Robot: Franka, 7 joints.
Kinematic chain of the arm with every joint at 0, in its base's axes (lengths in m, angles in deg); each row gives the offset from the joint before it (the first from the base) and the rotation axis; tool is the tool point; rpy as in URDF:
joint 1: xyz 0 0 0.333 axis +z
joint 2: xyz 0 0 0 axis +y
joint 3: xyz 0 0 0.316 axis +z
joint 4: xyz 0.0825 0 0 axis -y
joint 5: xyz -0.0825 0 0.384 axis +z
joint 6: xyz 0 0 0 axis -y
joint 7: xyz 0.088 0 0 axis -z
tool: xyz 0 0 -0.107 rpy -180 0 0
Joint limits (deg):
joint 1: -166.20..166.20
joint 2: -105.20..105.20
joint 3: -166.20..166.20
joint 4: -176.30..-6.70
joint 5: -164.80..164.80
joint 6: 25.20..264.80
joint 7: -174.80..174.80
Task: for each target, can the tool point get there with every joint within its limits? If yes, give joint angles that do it. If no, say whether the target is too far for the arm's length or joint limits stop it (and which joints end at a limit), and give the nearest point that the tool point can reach.
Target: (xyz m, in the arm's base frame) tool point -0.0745 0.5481 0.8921
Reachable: yes | joints 78.10 34.48 24.67 -29.00 -69.59 210.28 8.58
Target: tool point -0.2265 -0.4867 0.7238
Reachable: yes | joints 127.58 -76.33 46.42 -105.49 -56.60 196.37 -116.95
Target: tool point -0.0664 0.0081 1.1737
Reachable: yes | joints -129.41 -3.74 -23.30 -20.98 10.98 177.80 -0.79
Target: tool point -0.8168 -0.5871 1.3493
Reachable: no: too far | nearest point -0.4900 -0.3522 0.9427 | short by 0.572 m
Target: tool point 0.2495 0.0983 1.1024
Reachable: yes | joints -111.52 -15.09 115.57 -21.45 -96.81 90.21 -72.15
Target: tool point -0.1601 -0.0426 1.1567
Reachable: yes | joints -87.58 19.28 -134.17 -39.39 42.38 179.07 -145.00
